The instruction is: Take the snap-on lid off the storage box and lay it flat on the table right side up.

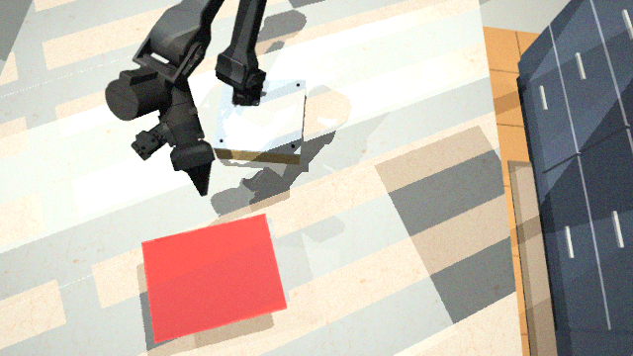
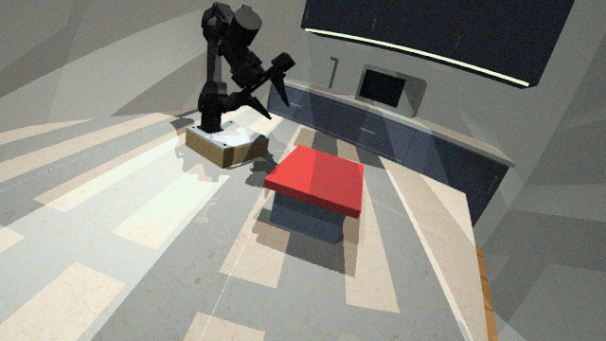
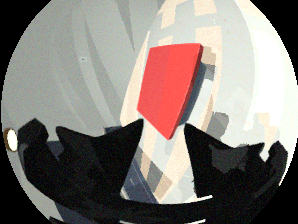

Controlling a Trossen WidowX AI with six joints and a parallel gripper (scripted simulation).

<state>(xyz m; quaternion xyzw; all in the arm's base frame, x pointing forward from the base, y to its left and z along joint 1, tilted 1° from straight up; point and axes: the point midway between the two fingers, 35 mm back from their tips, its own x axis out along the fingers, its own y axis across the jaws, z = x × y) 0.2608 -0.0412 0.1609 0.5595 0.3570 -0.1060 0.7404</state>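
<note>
Now: the red lid 130 mm ahead of my gripper tip, 20 mm to the left of it and 100 mm below it. Round my gripper tip: storage box (130 mm ahead, 20 mm to the left, 150 mm below).
</note>
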